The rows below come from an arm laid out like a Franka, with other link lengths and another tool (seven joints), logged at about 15 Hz.
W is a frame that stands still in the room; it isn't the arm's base.
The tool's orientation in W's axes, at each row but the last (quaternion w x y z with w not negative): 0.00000 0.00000 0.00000 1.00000; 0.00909 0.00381 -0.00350 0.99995; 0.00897 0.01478 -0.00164 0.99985; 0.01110 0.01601 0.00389 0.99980; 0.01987 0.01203 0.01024 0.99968; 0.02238 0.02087 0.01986 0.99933
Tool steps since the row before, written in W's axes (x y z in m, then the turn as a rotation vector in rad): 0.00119 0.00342 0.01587 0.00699 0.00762 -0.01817; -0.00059 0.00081 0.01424 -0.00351 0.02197 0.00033; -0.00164 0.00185 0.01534 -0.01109 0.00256 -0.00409; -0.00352 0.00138 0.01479 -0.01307 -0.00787 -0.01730; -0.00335 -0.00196 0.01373 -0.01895 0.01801 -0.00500; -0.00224 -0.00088 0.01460 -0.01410 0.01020 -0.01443
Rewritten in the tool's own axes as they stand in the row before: -0.00119 -0.00342 0.01587 -0.00699 -0.00762 -0.01817; 0.00071 -0.00090 0.01423 0.00391 -0.02190 0.00015; 0.00213 -0.00187 0.01528 0.01101 -0.00235 -0.00442; 0.00402 -0.00118 0.01468 0.01233 0.00802 -0.01777; 0.00359 0.00238 0.01360 0.01953 -0.01735 -0.00510; 0.00279 0.00157 0.01445 0.01395 -0.01015 -0.01461
